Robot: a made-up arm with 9 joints. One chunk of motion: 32 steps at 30 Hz.
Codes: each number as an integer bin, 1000 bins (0 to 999) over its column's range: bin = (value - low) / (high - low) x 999, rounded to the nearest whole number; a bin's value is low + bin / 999 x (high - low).
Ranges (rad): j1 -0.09..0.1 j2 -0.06..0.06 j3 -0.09..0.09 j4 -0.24..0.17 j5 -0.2..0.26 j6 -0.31..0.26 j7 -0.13..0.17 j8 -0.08..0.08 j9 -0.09..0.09
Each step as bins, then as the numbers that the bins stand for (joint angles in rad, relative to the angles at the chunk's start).
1 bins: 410 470 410 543 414 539 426 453 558
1 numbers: -0.0120 -0.0035 -0.0161 -0.0171 -0.0094 -0.0025 -0.0021 -0.0074 0.0105
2 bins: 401 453 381 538 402 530 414 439 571
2 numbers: -0.0137 -0.0056 -0.0214 -0.0192 -0.0149 -0.0076 -0.0057 -0.0097 0.0129
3 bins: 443 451 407 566 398 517 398 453 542
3 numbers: -0.0057 -0.0058 -0.0167 -0.0077 -0.0167 -0.0150 -0.0105 -0.0074 0.0077
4 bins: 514 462 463 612 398 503 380 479 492
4 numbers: 0.0078 -0.0045 -0.0066 0.0112 -0.0167 -0.0230 -0.0159 -0.0033 -0.0014
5 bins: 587 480 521 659 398 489 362 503 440
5 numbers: 0.0216 -0.0023 0.0039 0.0305 -0.0167 -0.0310 -0.0213 0.0006 -0.0107
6 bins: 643 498 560 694 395 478 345 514 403
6 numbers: 0.0323 -0.0002 0.0109 0.0448 -0.0181 -0.0373 -0.0264 0.0023 -0.0174
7 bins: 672 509 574 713 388 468 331 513 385
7 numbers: 0.0378 0.0011 0.0134 0.0526 -0.0213 -0.0430 -0.0306 0.0022 -0.0206
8 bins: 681 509 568 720 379 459 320 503 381
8 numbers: 0.0395 0.0011 0.0123 0.0555 -0.0255 -0.0481 -0.0339 0.0006 -0.0214
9 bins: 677 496 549 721 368 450 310 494 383
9 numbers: 0.0388 -0.0004 0.0089 0.0559 -0.0306 -0.0532 -0.0369 -0.0009 -0.0210
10 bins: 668 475 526 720 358 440 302 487 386
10 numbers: 0.0370 -0.0029 0.0048 0.0555 -0.0352 -0.0589 -0.0393 -0.0020 -0.0205
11 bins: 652 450 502 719 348 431 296 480 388
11 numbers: 0.0340 -0.0059 0.0005 0.0551 -0.0398 -0.0641 -0.0411 -0.0031 -0.0201
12 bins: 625 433 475 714 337 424 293 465 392
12 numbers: 0.0289 -0.0080 -0.0044 0.0530 -0.0448 -0.0681 -0.0420 -0.0055 -0.0194
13 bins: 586 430 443 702 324 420 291 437 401
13 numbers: 0.0215 -0.0083 -0.0102 0.0481 -0.0508 -0.0704 -0.0426 -0.0100 -0.0177
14 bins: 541 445 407 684 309 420 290 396 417
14 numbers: 0.0129 -0.0065 -0.0167 0.0407 -0.0577 -0.0704 -0.0429 -0.0166 -0.0149
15 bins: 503 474 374 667 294 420 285 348 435
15 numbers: 0.0057 -0.0031 -0.0226 0.0337 -0.0646 -0.0704 -0.0444 -0.0243 -0.0116
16 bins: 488 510 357 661 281 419 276 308 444
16 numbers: 0.0028 0.0013 -0.0257 0.0313 -0.0706 -0.0709 -0.0471 -0.0307 -0.0100
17 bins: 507 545 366 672 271 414 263 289 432
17 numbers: 0.0064 0.0055 -0.0241 0.0358 -0.0752 -0.0738 -0.0510 -0.0337 -0.0122
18 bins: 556 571 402 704 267 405 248 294 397
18 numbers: 0.0157 0.0086 -0.0176 0.0489 -0.0771 -0.0789 -0.0555 -0.0329 -0.0185
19 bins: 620 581 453 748 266 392 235 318 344
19 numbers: 0.0279 0.0098 -0.0084 0.0670 -0.0775 -0.0863 -0.0594 -0.0291 -0.0280
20 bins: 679 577 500 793 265 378 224 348 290
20 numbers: 0.0391 0.0093 0.0001 0.0855 -0.0780 -0.0943 -0.0627 -0.0243 -0.0377
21 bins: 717 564 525 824 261 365 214 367 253
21 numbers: 0.0464 0.0077 0.0046 0.0982 -0.0798 -0.1017 -0.0657 -0.0212 -0.0444
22 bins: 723 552 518 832 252 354 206 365 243
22 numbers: 0.0475 0.0063 0.0033 0.1015 -0.0840 -0.1080 -0.0681 -0.0215 -0.0462
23 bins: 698 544 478 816 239 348 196 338 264
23 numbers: 0.0428 0.0053 -0.0039 0.0949 -0.0899 -0.1114 -0.0711 -0.0259 -0.0424
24 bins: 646 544 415 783 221 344 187 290 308
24 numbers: 0.0329 0.0053 -0.0152 0.0814 -0.0982 -0.1137 -0.0738 -0.0336 -0.0345
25 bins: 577 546 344 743 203 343 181 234 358
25 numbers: 0.0197 0.0056 -0.0280 0.0649 -0.1065 -0.1143 -0.0756 -0.0425 -0.0255
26 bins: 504 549 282 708 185 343 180 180 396
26 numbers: 0.0059 0.0059 -0.0392 0.0506 -0.1148 -0.1143 -0.0759 -0.0512 -0.0186
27 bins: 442 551 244 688 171 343 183 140 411
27 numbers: -0.0059 0.0062 -0.0460 0.0424 -0.1213 -0.1143 -0.0750 -0.0576 -0.0159
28 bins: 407 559 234 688 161 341 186 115 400
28 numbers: -0.0126 0.0071 -0.0478 0.0424 -0.1259 -0.1154 -0.0741 -0.0616 -0.0179
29 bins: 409 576 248 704 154 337 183 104 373
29 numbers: -0.0122 0.0092 -0.0453 0.0489 -0.1291 -0.1177 -0.0750 -0.0633 -0.0228
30 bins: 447 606 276 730 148 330 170 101 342
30 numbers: -0.0050 0.0128 -0.0403 0.0596 -0.1319 -0.1217 -0.0789 -0.0638 -0.0284
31 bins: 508 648 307 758 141 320 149 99 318
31 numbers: 0.0066 0.0178 -0.0347 0.0711 -0.1351 -0.1274 -0.0853 -0.0641 -0.0327
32 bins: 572 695 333 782 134 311 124 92 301
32 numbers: 0.0188 0.0235 -0.0300 0.0809 -0.1383 -0.1326 -0.0928 -0.0653 -0.0358
